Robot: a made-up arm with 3 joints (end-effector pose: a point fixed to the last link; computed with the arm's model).
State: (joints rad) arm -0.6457 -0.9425 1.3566
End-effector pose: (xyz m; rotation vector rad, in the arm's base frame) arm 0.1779 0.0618 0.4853 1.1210 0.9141 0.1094
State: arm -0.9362 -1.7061 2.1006
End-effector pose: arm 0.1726 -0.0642 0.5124 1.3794 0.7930 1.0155
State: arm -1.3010 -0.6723 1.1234
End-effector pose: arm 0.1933 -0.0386 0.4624 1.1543 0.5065 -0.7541
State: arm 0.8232 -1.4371 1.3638
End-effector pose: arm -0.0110 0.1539 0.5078 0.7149 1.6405 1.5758
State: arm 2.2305 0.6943 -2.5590
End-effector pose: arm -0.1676 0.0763 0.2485 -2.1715 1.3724 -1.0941
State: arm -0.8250 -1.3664 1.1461
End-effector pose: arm 0.1510 0.0166 0.5055 1.4389 0.3794 0.1150
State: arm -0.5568 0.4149 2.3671
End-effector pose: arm 0.2296 0.0528 0.3347 0.4618 2.3659 -0.7552
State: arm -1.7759 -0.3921 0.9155
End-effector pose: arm 0.1701 -0.1123 0.4312 1.0259 0.3170 -1.4435
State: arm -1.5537 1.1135 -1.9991
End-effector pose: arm 0.0037 -0.1299 0.2550 -1.6074 -0.7051 -0.0109
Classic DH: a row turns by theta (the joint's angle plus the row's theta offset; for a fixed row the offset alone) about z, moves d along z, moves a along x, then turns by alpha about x. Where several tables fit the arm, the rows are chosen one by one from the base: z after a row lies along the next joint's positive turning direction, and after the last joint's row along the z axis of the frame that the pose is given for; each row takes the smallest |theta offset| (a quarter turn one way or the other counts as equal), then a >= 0, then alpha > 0; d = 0 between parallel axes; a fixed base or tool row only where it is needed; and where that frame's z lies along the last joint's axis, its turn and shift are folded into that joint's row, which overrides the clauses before.
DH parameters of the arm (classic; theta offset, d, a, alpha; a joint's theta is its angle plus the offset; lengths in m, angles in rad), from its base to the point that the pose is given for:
joint 1: 1.5708 0.41 0.09 -1.5708
joint 2: 1.5708 -0.11 0.08 1.5708
joint 3: 1.5708 0.1 0.07 -1.5708
tool (fixed): 3.1416 0.01 0 0

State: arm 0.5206 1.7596 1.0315
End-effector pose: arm 0.0435 0.0903 0.3146 -1.6664 0.3000 -0.5135
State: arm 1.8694 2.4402 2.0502
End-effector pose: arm -0.0436 0.1447 0.3627 -1.1483 -0.4753 -0.7282
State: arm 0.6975 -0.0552 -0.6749
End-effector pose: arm -0.0884 0.1819 0.2998 0.2857 -0.6275 0.6517
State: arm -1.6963 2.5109 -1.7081
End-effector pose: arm -0.0927 -0.0988 0.4727 -1.3250 0.7066 0.7233
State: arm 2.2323 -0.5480 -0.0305
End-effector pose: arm -0.1924 -0.0995 0.4005 0.3299 0.5914 2.1567
